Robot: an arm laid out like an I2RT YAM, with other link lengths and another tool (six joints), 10 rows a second.
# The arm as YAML. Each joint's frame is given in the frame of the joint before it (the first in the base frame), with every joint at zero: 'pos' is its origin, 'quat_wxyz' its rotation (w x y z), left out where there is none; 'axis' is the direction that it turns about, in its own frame. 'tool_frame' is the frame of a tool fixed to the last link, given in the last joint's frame.
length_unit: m
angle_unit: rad
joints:
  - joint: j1
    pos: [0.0, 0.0, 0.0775]
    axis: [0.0, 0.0, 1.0]
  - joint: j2
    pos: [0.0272, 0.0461, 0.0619]
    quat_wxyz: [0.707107, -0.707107, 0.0, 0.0]
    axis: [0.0, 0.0, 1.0]
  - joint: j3
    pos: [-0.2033, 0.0, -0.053]
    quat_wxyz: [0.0, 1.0, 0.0, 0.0]
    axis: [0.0, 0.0, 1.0]
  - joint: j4
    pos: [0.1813, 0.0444, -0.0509]
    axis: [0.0, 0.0, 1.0]
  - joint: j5
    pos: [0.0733, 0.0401, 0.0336]
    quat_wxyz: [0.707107, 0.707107, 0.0, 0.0]
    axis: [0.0, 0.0, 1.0]
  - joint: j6
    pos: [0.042, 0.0, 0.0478]
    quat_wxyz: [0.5, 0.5, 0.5, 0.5]
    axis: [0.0, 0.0, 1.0]
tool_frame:
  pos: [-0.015, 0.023, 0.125]
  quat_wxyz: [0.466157, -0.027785, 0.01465, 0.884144]
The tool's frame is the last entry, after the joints.
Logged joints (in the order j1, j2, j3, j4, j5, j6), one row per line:
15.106, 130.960, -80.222, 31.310, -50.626, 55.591
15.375, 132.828, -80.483, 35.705, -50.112, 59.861
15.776, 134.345, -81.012, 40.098, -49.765, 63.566
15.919, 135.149, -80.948, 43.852, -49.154, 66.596
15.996, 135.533, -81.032, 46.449, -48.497, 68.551
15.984, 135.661, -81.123, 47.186, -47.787, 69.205
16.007, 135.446, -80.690, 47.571, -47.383, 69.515
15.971, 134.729, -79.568, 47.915, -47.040, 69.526
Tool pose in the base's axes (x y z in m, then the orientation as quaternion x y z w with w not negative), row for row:
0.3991, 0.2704, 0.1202, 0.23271, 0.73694, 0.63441, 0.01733
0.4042, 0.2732, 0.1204, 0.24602, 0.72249, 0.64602, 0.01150
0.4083, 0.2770, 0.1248, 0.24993, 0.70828, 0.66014, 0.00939
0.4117, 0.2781, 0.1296, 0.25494, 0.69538, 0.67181, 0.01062
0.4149, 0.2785, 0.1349, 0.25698, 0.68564, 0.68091, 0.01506
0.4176, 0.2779, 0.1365, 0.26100, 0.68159, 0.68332, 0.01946
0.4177, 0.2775, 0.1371, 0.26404, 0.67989, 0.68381, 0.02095
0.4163, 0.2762, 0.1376, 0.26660, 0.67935, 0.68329, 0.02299
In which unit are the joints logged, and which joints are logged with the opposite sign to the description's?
The joints are logged in degrees. Opposite sign: j3.
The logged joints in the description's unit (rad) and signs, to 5 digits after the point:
0.26365, 2.28568, 1.40014, 0.54646, -0.88359, 0.97025
0.26834, 2.31829, 1.40469, 0.62317, -0.87462, 1.04477
0.27534, 2.34476, 1.41393, 0.69984, -0.86856, 1.10944
0.27784, 2.35880, 1.41281, 0.76536, -0.85790, 1.16232
0.27918, 2.36550, 1.41428, 0.81069, -0.84643, 1.19644
0.27897, 2.36773, 1.41586, 0.82355, -0.83404, 1.20786
0.27937, 2.36398, 1.40831, 0.83027, -0.82699, 1.21327
0.27875, 2.35146, 1.38872, 0.83627, -0.82100, 1.21346

